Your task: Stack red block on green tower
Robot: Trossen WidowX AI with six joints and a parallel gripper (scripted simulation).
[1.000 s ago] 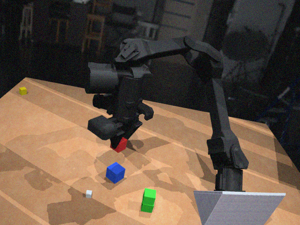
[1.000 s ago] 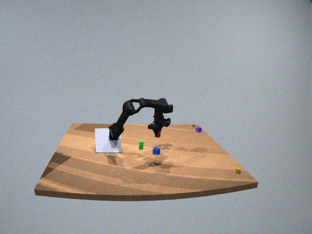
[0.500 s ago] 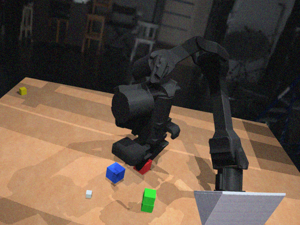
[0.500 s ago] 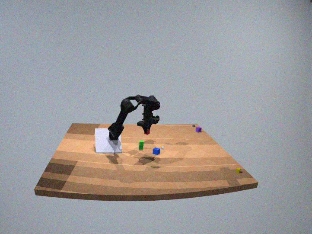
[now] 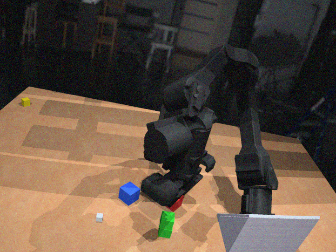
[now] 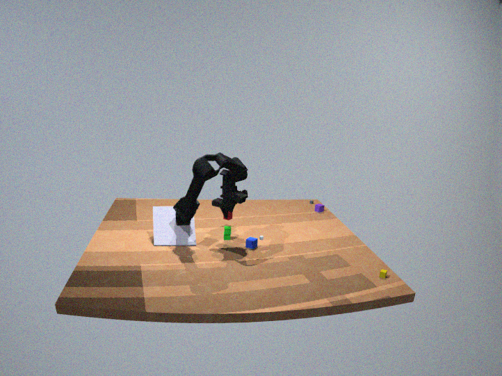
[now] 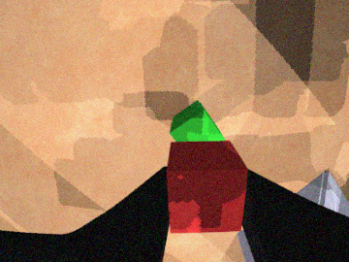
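My gripper tip is 9 cm short of the blue block, 11 cm to the left of it and 9 cm above it. Also, from my gripper tip: red block: 1 cm above; then small white cube: 16 cm ahead, 2 cm to the right, 10 cm below; then purple cube: 61 cm ahead, 34 cm to the left, 9 cm below.
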